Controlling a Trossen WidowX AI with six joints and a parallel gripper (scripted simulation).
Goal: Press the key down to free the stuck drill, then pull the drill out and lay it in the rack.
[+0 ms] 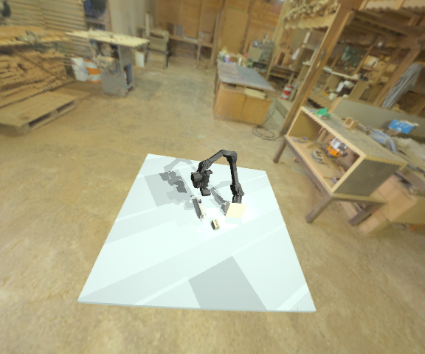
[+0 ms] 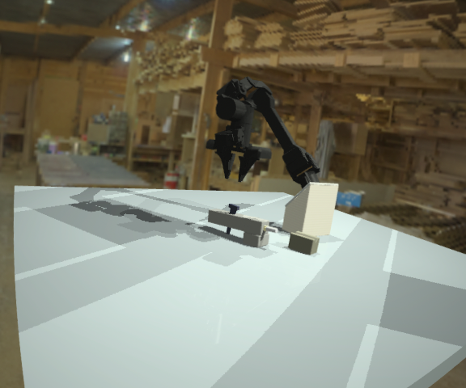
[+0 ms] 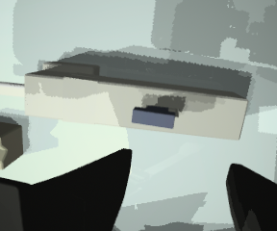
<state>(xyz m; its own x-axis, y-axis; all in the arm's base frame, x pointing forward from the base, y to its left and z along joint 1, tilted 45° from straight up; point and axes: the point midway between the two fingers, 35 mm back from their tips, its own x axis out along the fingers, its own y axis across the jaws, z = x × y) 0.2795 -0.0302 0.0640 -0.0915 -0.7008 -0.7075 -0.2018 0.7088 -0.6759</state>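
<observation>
My gripper tip is 10 cm above the drill, 9 cm to the right of it and 2 cm past it. The rest, counted from my gripper tip: dark t-shaped key (10 cm below, 1 cm to the left); rack block (19 cm to the left, 13 cm below, 11 cm behind); grey fixture (11 cm below, 4 cm to the left, 1 cm behind).
</observation>
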